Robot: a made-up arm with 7 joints.
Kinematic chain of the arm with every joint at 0, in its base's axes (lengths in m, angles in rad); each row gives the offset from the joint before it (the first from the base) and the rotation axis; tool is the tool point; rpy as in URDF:
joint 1: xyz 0 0 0.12 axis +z
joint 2: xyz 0 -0.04 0.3 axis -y
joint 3: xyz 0 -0.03 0.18 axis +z
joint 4: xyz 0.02 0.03 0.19 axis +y
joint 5: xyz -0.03 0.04 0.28 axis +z
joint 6: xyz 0 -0.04 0.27 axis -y
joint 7: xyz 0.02 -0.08 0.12 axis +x
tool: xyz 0 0 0 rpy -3.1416 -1.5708 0
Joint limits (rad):
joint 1: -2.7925..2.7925
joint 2: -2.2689..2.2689
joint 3: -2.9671..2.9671
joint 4: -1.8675..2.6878
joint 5: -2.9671..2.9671
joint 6: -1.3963..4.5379
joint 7: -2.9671..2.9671
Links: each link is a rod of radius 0.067 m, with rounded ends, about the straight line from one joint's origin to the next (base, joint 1, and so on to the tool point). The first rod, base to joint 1, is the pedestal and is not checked.
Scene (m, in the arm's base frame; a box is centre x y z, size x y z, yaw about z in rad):
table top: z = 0
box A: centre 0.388 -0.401 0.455 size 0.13 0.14 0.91 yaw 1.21
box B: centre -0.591 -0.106 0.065 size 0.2 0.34 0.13 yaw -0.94
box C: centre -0.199 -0.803 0.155 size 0.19 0.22 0.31 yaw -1
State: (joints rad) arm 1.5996 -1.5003 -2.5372 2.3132 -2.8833 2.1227 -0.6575
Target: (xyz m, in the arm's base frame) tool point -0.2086 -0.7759 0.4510
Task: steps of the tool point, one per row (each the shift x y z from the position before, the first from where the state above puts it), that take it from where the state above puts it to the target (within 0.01 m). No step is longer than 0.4 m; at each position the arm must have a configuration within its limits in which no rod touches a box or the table.
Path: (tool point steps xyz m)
1: 0.0447 -0.0268 0.1017
2: 0.0228 -0.0570 0.1124
3: -0.0072 -0.0856 0.1136
4: -0.0431 -0.1074 0.1039
5: -0.0802 -0.1186 0.0839
6: -0.1969 -0.2513 -0.1587
7: -0.2182 -0.1264 -0.2316
8: -0.1815 0.0028 -0.2665

